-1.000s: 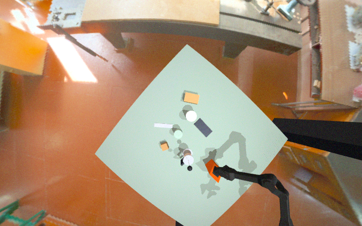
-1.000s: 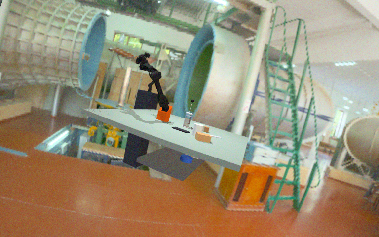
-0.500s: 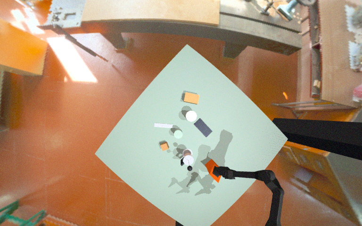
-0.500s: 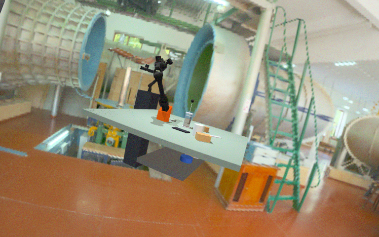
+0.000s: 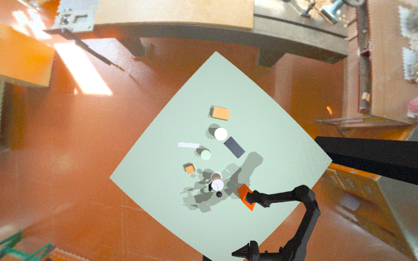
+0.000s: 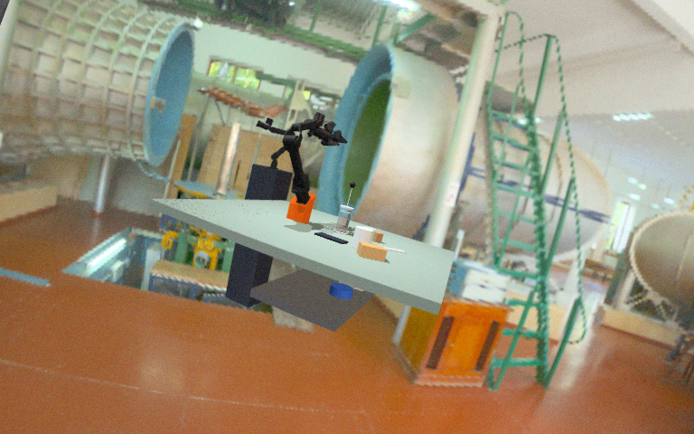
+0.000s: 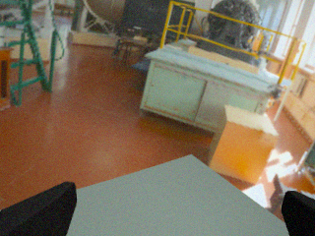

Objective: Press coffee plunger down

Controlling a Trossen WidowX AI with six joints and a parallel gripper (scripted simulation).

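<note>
Now: the coffee press 16 cm ahead of my gripper tip, 10 cm to the right of it and 35 cm below it. The rest, counted from my gripper tip: orange cube: 34 cm ahead, 4 cm to the right, 45 cm below; dark slab: 21 cm ahead, 36 cm to the right, 47 cm below; pale green cylinder: 33 cm ahead, 20 cm to the right, 44 cm below.
</note>
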